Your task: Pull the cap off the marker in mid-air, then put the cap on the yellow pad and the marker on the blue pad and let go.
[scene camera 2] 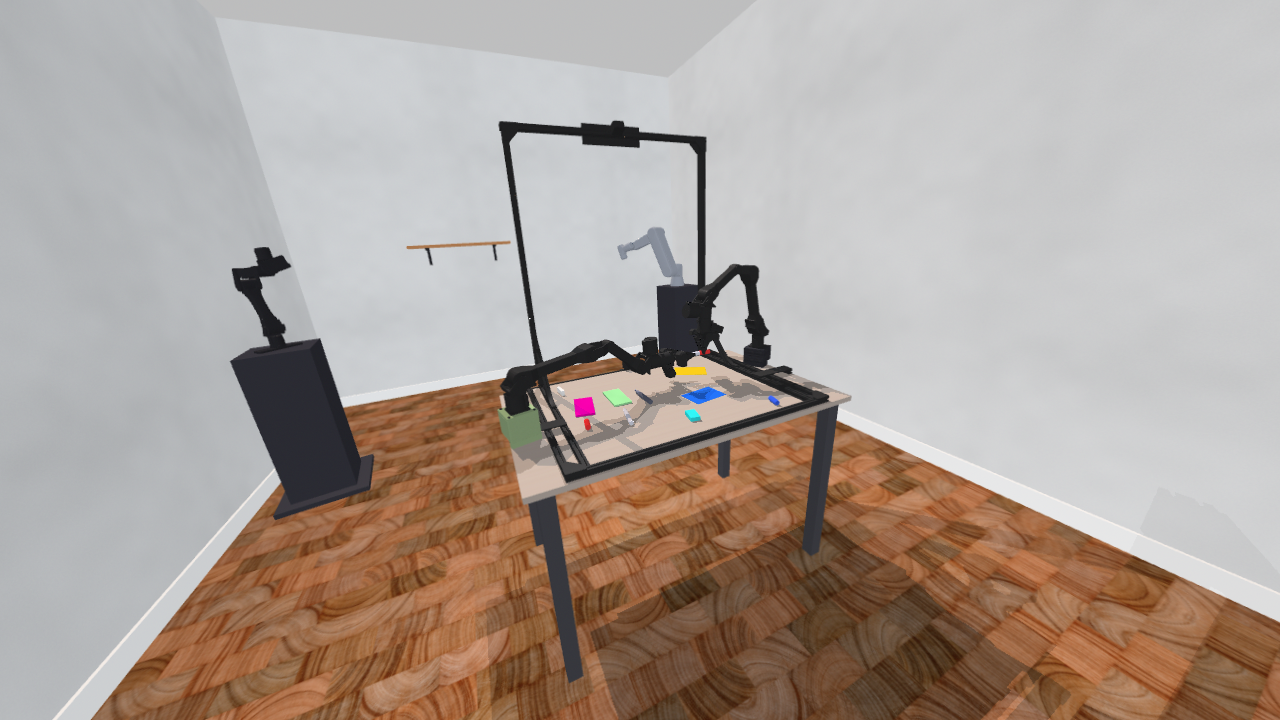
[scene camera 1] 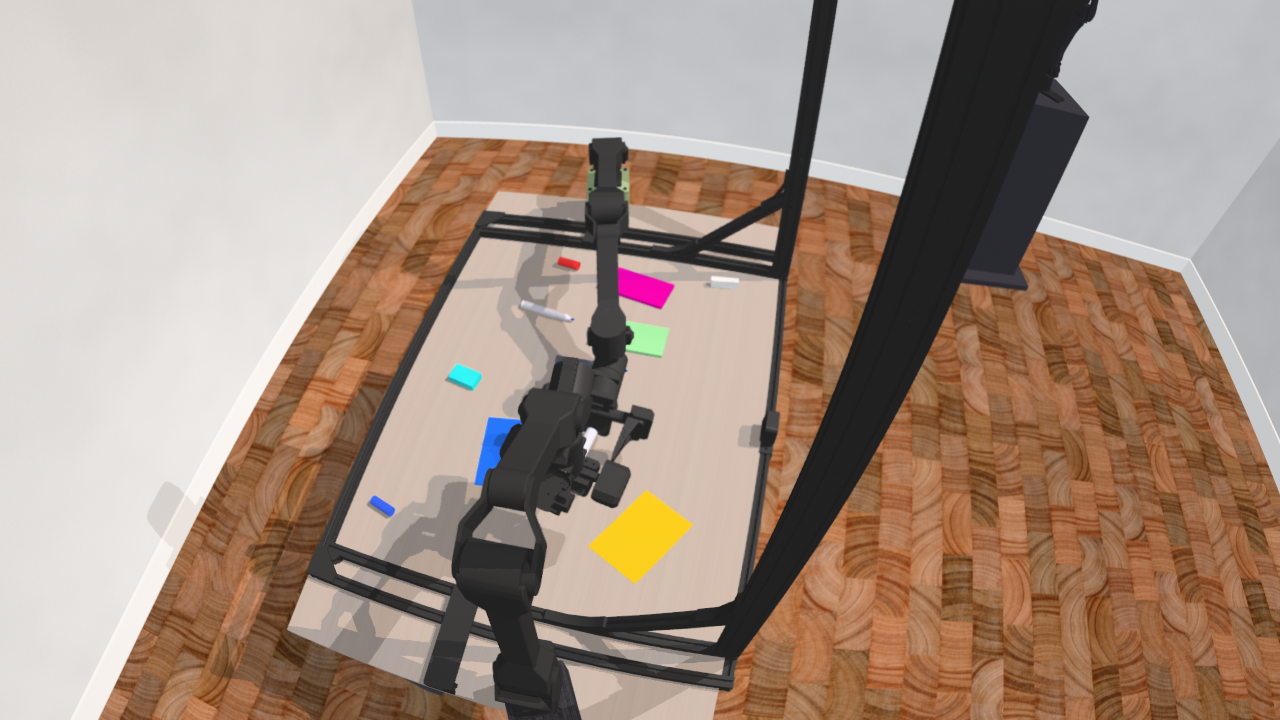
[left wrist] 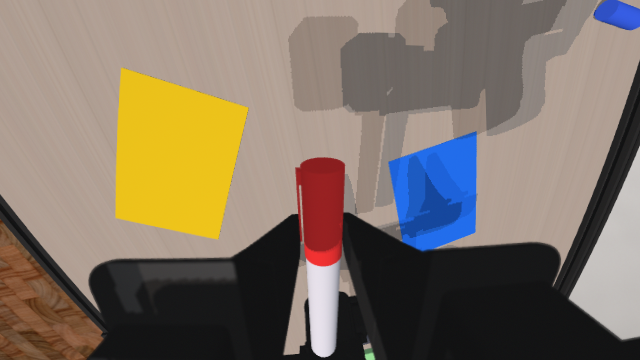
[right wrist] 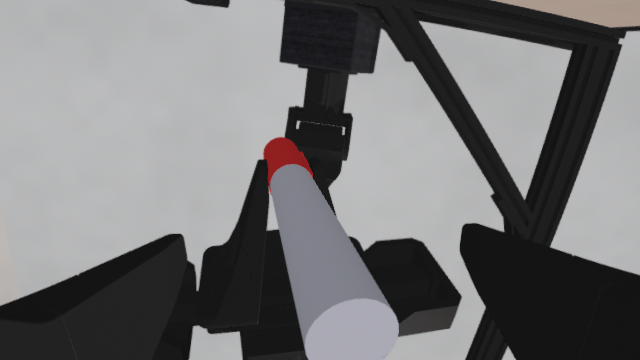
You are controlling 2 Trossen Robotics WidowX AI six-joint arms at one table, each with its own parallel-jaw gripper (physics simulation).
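Frame: origin at the left arm's base, x back, y right, z up, level; centimetres.
Seen in the pictures: left gripper, fingertip midpoint: (scene camera 2: pixel 702 353) (left wrist: pixel 320 221) (right wrist: pixel 289 161); right gripper, fingertip midpoint: (scene camera 2: pixel 689 353) (scene camera 1: pixel 583 453) (left wrist: pixel 315 312) (right wrist: pixel 324 243); left arm's base at its link origin: (scene camera 2: pixel 757 346) (scene camera 1: pixel 537 695) (right wrist: pixel 328 68); right arm's base at its link origin: (scene camera 2: pixel 517 409).
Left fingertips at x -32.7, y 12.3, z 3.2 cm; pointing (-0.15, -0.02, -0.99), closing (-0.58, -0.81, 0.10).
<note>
Offsets run from my left fingertips to a thing's top centre.
The marker has a white barrel @(dx -3.1, dy +2.1, dz +1.4 cm) (scene camera 1: pixel 589 439) (left wrist: pixel 323 300) (right wrist: pixel 320 250) and a red cap @(dx +0.8, dy -0.5, dz +1.6 cm) (left wrist: pixel 322 200) (right wrist: pixel 280 150) with a side clip. The cap is on the barrel, and the marker is in mid-air. My left gripper (left wrist: pixel 320 221) is shut on the cap. My right gripper (right wrist: pixel 324 243) is open, with its fingers wide apart; the free end of the barrel shows between them in the right wrist view, touching neither. The yellow pad @(dx +6.6, dy +10.2, dz -11.9 cm) (scene camera 1: pixel 640 537) (scene camera 2: pixel 691 370) (left wrist: pixel 175 155) and the blue pad @(dx -15.3, dy -9.0, dz -11.9 cm) (scene camera 1: pixel 494 438) (scene camera 2: pixel 703 394) (left wrist: pixel 462 165) lie flat on the table. My left arm partly hides the blue pad in scene camera 1.
A blue cylinder @(dx -8.3, dy -34.7, dz -9.9 cm) (scene camera 1: pixel 381 505) (left wrist: pixel 617 14), a cyan block @(dx -34.2, dy -15.1, dz -10.5 cm) (scene camera 1: pixel 464 376) (scene camera 2: pixel 692 415), a silver pen @(dx -46.9, dy +4.3, dz -10.4 cm) (scene camera 1: pixel 546 311), a red piece @(dx -60.0, dy +11.3, dz -9.9 cm) (scene camera 1: pixel 568 263) and a white piece @(dx -45.3, dy +43.1, dz -9.8 cm) (scene camera 1: pixel 724 282) lie on the table. A green pad @(dx -36.2, dy +19.2, dz -11.2 cm) (scene camera 1: pixel 648 339) and a magenta pad @(dx -49.6, dy +24.1, dz -11.2 cm) (scene camera 1: pixel 646 288) lie beyond the grippers. Black rails edge the table.
</note>
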